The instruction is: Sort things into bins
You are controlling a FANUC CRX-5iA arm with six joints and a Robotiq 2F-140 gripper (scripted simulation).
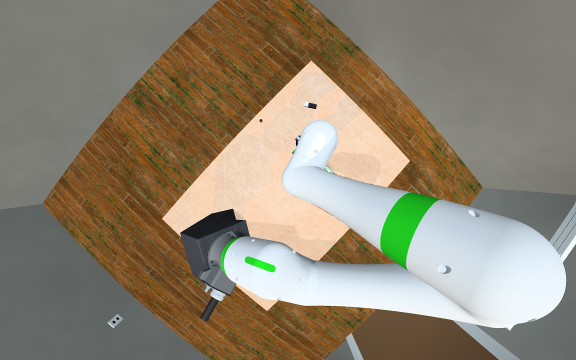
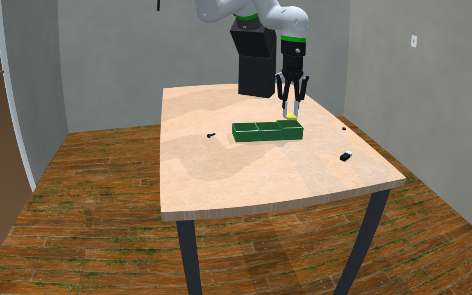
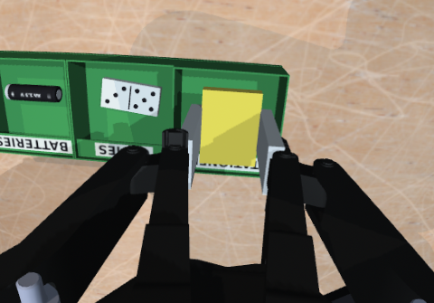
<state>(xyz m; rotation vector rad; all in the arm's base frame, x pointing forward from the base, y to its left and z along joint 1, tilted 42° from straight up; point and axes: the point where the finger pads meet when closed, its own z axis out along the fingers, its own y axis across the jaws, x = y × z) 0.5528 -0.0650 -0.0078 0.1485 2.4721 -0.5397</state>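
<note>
My gripper is now 25 cm short of the black-and-white eraser, 10 cm to the right of it and 10 cm above it. From my hand the other things lie so: yellow pad: 3 cm below; green three-part bin: 1 cm behind, 8 cm to the right, 8 cm below; white domino: 2 cm behind, 8 cm to the right, 9 cm below.
</note>
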